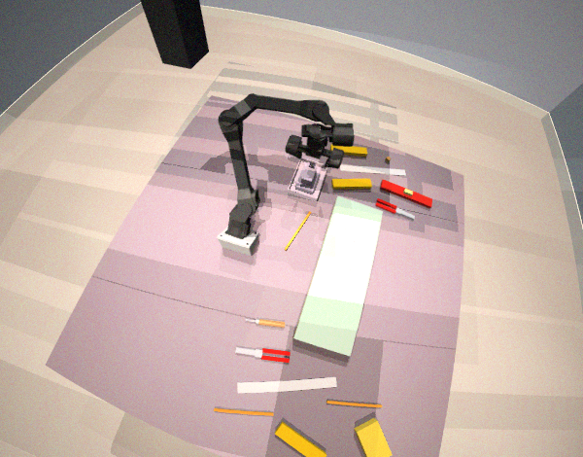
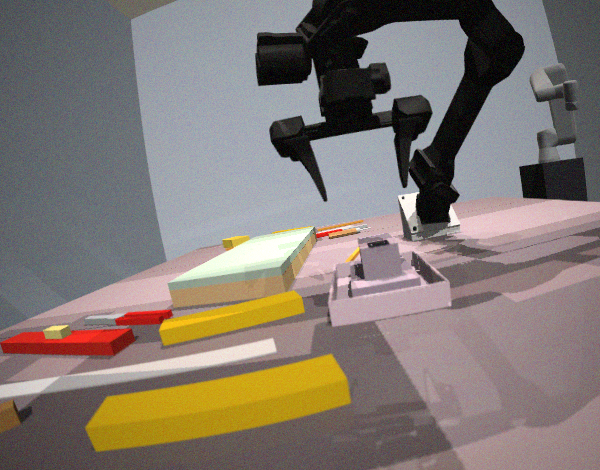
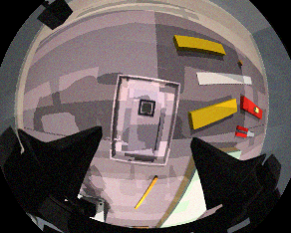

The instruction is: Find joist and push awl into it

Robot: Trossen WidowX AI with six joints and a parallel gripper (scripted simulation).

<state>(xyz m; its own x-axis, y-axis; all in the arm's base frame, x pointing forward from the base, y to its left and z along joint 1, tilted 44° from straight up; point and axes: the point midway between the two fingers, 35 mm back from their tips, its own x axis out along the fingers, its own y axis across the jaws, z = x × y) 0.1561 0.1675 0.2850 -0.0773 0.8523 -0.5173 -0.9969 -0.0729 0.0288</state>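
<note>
Now: the awl 56 cm to the right of my gripper tip, 11 cm below it and 3 cm ahead of it. The rest, counted from my gripper tip: red level (40 cm ahead, 10 cm to the left, 10 cm below); tray (10 cm below); stud finder (7 cm below, 1 cm to the left).
</note>
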